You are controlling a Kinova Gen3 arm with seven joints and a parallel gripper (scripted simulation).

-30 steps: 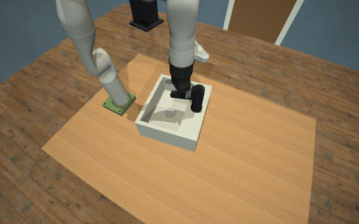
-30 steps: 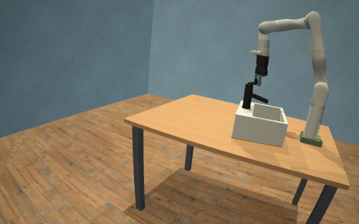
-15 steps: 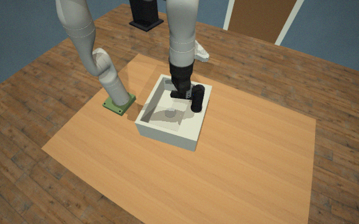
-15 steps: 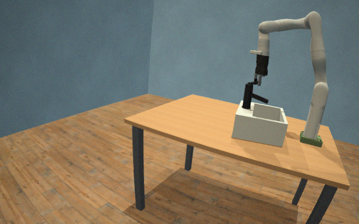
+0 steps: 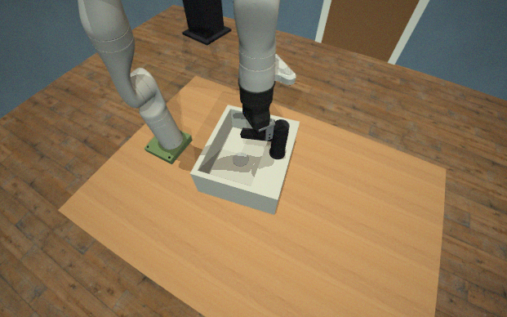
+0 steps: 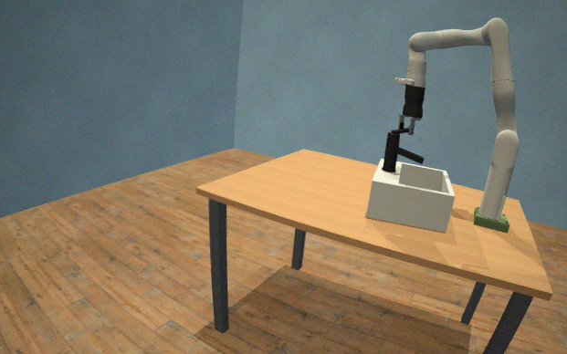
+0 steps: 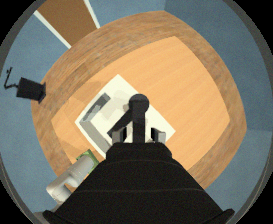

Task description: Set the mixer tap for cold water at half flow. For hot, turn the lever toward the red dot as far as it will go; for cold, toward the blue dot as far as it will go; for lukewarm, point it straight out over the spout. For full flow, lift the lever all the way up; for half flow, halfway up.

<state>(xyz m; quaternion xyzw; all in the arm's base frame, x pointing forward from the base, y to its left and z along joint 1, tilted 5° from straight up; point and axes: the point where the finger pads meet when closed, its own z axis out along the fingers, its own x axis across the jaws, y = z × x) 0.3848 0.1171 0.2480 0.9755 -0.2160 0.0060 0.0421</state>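
Right now my hand is 1 cm short of the lever, 2 cm to the right of it and 1 cm above it. Also, from my hand: black mixer tap 1 cm ahead, 3 cm to the left, 6 cm below; white basin 9 cm behind, 1 cm to the left, 25 cm below.
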